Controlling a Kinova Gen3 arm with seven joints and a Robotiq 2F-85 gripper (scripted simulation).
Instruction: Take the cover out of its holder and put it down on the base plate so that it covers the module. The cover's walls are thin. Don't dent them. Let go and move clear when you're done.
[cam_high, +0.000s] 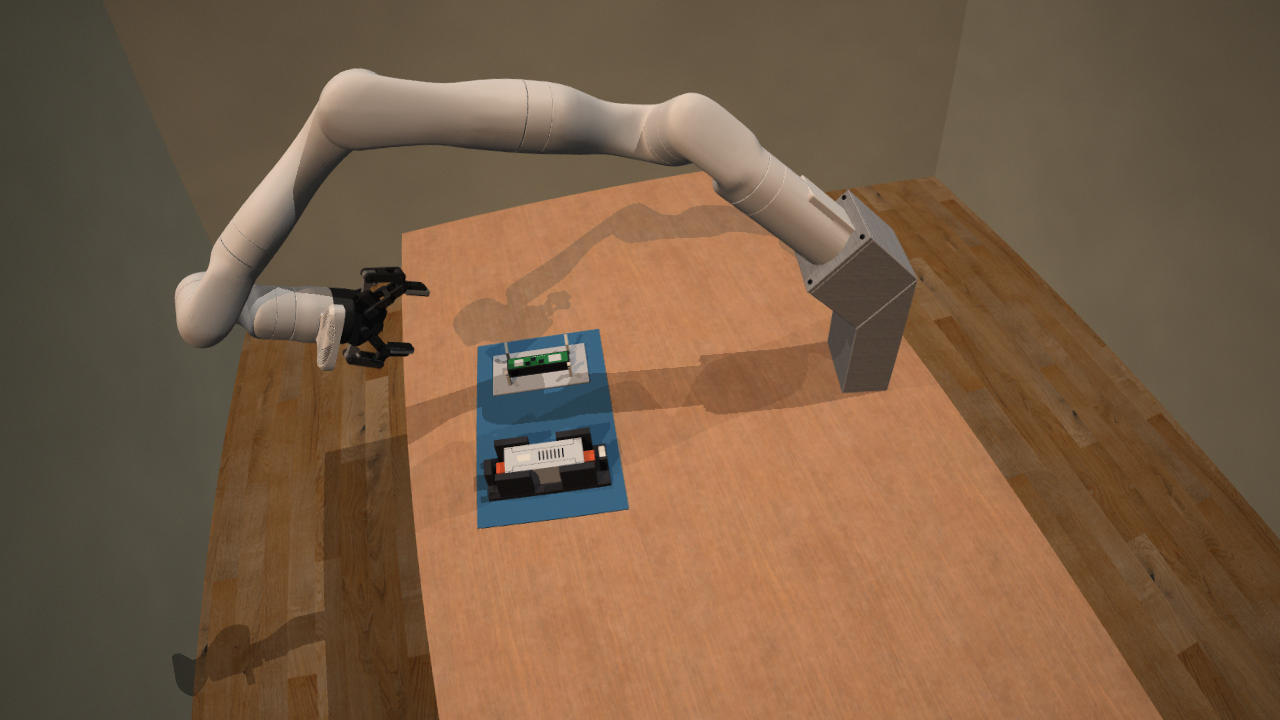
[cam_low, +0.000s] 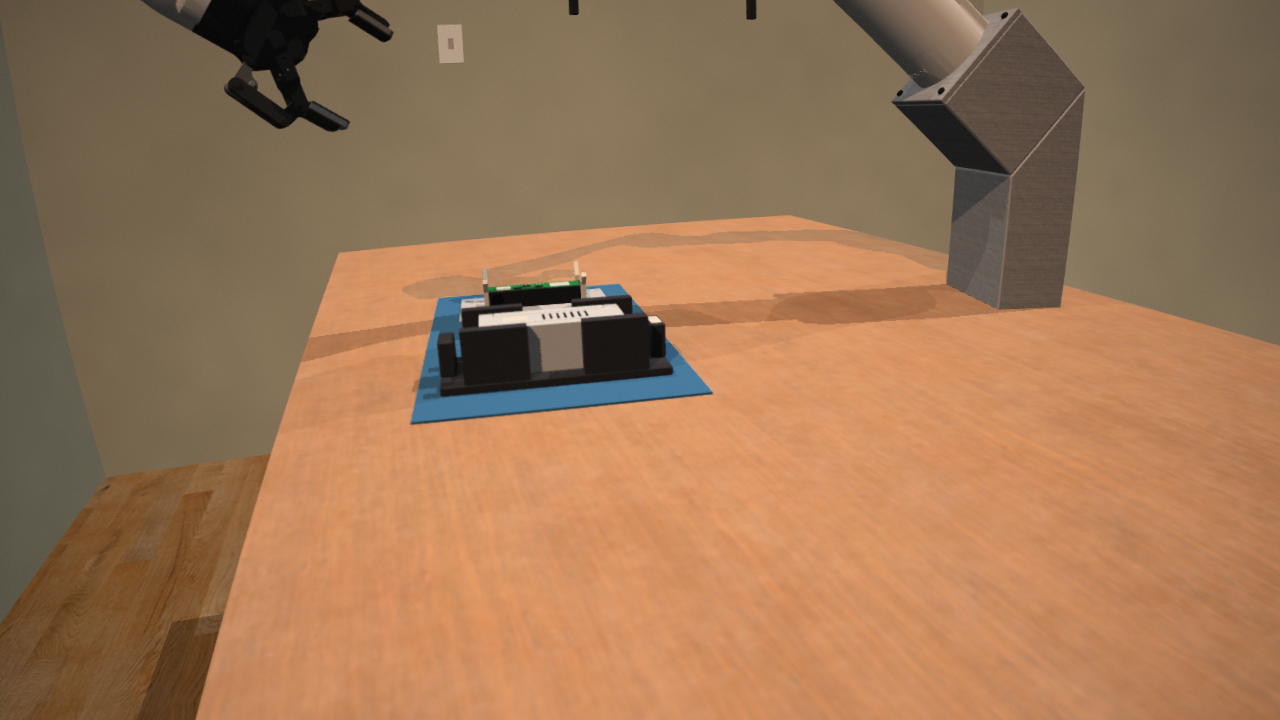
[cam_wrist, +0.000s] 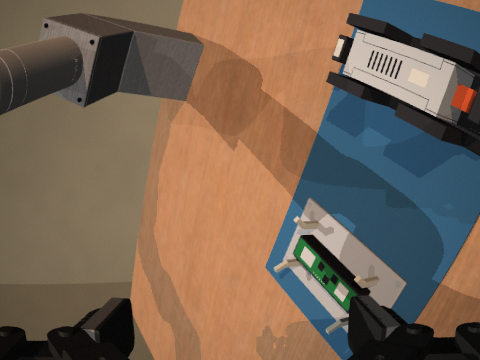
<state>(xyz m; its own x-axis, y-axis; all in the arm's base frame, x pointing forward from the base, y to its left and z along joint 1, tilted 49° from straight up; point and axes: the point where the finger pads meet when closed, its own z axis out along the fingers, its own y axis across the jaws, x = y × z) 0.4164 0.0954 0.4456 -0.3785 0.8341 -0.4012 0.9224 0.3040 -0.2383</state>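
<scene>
My hand is 15 cm past the light grey cover, 10 cm to the right of it and 23 cm above it.
</scene>
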